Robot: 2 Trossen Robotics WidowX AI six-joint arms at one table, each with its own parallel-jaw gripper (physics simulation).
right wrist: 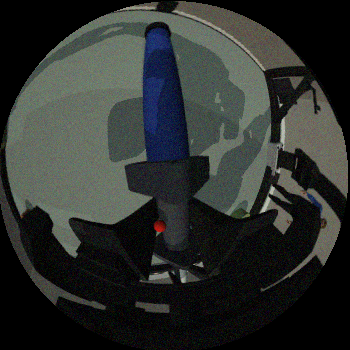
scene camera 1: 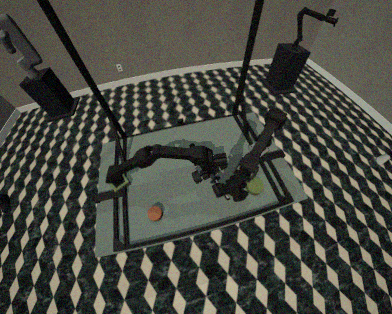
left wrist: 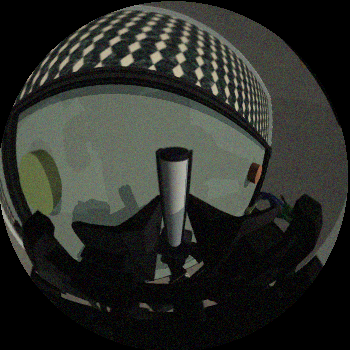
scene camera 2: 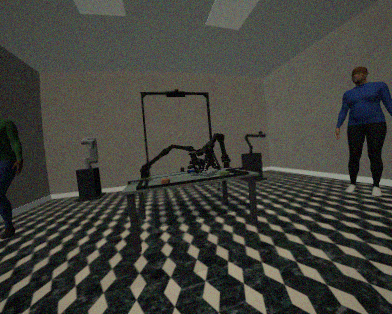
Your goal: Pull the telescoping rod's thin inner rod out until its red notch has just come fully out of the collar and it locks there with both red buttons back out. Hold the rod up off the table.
Scene:
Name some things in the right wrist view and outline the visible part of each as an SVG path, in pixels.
My right gripper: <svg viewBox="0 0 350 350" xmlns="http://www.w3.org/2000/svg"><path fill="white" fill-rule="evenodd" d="M323 267L315 254L290 277L260 290L288 274L314 247L321 227L320 210L304 197L293 205L293 220L284 234L272 224L277 209L234 218L193 196L189 198L190 225L206 277L219 275L182 283L139 281L148 281L156 235L153 224L159 219L155 197L113 224L69 218L68 223L80 241L75 258L51 232L53 222L47 212L36 205L20 218L20 241L34 269L59 288L103 304L105 309L61 296L55 306L102 337L148 350L197 350L241 338L290 307ZM135 301L169 304L169 312L145 311L145 308L135 307ZM227 292L228 298L200 309L199 300Z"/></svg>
A telescoping rod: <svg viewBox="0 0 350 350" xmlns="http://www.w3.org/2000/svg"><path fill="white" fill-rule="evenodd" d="M155 21L149 23L144 32L142 109L146 160L126 164L124 169L130 191L155 197L159 219L154 222L153 227L160 233L155 236L152 255L171 264L174 275L181 282L186 282L186 269L192 265L199 253L192 228L190 228L189 198L209 179L208 155L189 156L184 104L177 65L170 41L171 32L166 23Z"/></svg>

